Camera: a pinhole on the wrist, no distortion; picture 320 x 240 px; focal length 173.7 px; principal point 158.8 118.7 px. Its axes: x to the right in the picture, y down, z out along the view. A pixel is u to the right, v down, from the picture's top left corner.
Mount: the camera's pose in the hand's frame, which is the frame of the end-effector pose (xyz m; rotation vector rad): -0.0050 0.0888 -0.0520 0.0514 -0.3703 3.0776
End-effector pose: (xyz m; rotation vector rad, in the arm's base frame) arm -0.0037 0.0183 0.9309 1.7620 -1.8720 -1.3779
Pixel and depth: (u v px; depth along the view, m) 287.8 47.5 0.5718
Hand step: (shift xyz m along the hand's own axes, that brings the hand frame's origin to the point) -0.4025 0.1961 0.5746
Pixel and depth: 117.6 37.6 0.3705
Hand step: 0.1009 0.1654 0.3453
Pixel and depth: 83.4 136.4 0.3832
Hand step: 0.1701 -0.0464 0.3045
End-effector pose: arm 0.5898 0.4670 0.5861 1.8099 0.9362 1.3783
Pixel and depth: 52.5 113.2 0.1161
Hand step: 0.0694 0.0621 0.0589
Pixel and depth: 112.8 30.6 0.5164
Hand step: 0.1578 0.2152 0.5061
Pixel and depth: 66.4 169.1 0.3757
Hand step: 0.2002 -0.1137 0.2794
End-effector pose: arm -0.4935 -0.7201 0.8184 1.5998 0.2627 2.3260
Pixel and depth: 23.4 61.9 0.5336
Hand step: 0.4331 0.1159 0.4916
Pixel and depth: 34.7 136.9 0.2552
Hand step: 0.1830 -0.0046 0.1826
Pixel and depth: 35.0 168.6 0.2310
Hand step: 0.1629 -0.0366 0.1504
